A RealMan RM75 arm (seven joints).
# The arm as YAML. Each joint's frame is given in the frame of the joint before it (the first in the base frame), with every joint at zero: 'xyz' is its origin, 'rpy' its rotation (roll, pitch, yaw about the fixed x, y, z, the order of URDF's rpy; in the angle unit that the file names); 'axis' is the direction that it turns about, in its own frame. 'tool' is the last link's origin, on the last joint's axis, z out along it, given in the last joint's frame.
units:
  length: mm
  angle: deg
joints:
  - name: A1
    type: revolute
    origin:
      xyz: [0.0, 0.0, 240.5]
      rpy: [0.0, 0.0, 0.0]
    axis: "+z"
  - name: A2
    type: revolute
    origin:
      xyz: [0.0, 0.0, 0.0]
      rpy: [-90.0, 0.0, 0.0]
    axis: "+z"
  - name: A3
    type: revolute
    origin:
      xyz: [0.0, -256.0, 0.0]
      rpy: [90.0, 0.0, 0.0]
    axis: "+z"
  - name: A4
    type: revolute
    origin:
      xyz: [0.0, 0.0, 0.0]
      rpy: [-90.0, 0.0, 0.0]
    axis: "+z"
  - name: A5
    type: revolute
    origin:
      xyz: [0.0, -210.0, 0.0]
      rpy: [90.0, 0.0, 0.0]
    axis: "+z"
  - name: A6
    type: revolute
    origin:
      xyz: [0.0, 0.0, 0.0]
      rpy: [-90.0, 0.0, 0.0]
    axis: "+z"
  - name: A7
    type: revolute
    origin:
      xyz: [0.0, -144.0, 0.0]
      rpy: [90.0, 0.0, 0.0]
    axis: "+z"
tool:
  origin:
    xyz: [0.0, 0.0, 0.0]
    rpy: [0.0, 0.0, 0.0]
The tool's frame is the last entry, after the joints.
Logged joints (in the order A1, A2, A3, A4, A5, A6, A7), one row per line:
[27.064, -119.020, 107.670, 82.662, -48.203, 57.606, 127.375]
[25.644, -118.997, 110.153, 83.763, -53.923, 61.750, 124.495]
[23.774, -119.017, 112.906, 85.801, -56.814, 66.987, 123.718]
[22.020, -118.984, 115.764, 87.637, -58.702, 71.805, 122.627]
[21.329, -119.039, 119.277, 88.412, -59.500, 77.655, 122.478]
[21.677, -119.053, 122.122, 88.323, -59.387, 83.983, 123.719]
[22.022, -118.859, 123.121, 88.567, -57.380, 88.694, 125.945]
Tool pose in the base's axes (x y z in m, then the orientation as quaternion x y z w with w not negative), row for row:
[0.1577, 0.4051, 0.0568, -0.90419, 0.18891, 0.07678, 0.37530]
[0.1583, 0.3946, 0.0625, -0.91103, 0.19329, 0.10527, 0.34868]
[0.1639, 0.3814, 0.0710, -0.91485, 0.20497, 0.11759, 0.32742]
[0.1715, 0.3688, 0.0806, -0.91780, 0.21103, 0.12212, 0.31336]
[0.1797, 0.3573, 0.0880, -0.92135, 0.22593, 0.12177, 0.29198]
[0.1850, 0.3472, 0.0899, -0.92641, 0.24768, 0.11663, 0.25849]
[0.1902, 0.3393, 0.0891, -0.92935, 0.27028, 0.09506, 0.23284]
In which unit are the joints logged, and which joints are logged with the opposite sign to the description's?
The joints are logged in degrees. Opposite sign: A2, A5, A6.
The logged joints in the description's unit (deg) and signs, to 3 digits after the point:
[27.064, 119.020, 107.670, 82.662, 48.203, -57.606, 127.375]
[25.644, 118.997, 110.153, 83.763, 53.923, -61.750, 124.495]
[23.774, 119.017, 112.906, 85.801, 56.814, -66.987, 123.718]
[22.020, 118.984, 115.764, 87.637, 58.702, -71.805, 122.627]
[21.329, 119.039, 119.277, 88.412, 59.500, -77.655, 122.478]
[21.677, 119.053, 122.122, 88.323, 59.387, -83.983, 123.719]
[22.022, 118.859, 123.121, 88.567, 57.380, -88.694, 125.945]

